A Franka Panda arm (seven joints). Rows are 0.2 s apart.
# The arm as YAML. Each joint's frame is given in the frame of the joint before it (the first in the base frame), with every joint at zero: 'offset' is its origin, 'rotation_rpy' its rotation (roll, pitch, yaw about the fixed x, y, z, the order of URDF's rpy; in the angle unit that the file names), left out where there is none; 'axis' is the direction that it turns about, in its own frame. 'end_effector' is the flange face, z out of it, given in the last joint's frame.
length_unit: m
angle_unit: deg
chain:
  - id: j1
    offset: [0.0, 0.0, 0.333]
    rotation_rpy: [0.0, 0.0, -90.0]
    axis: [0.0, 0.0, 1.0]
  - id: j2
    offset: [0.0, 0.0, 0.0]
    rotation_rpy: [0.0, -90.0, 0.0]
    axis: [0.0, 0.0, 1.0]
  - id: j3
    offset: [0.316, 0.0, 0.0]
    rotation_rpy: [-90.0, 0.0, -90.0]
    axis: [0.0, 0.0, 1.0]
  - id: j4
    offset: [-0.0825, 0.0, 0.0]
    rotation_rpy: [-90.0, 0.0, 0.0]
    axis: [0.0, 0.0, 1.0]
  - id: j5
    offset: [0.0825, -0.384, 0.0]
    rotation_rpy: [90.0, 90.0, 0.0]
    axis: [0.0, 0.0, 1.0]
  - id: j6
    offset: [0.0, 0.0, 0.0]
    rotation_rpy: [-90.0, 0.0, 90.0]
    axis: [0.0, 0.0, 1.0]
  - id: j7
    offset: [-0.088, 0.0, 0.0]
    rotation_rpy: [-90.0, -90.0, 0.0]
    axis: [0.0, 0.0, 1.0]
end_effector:
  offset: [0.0, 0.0, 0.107]
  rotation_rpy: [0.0, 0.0, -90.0]
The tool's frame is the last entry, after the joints.
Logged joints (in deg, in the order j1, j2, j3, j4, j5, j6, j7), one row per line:
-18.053, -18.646, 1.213, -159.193, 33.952, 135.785, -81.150
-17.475, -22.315, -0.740, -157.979, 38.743, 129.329, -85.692
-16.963, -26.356, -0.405, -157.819, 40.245, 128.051, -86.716
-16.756, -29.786, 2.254, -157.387, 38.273, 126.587, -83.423
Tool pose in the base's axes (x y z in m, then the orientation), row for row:
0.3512, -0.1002, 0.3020, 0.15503, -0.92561, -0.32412, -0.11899
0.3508, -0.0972, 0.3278, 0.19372, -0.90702, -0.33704, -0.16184
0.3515, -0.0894, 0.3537, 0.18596, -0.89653, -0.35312, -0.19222
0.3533, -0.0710, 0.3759, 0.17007, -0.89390, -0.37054, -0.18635
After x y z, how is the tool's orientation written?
As a quaternion, w x y z.
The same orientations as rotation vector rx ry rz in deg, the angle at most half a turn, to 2 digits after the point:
-151.94, -53.20, -19.53
-145.76, -54.16, -26.01
-144.68, -56.99, -31.02
-145.52, -60.32, -30.34

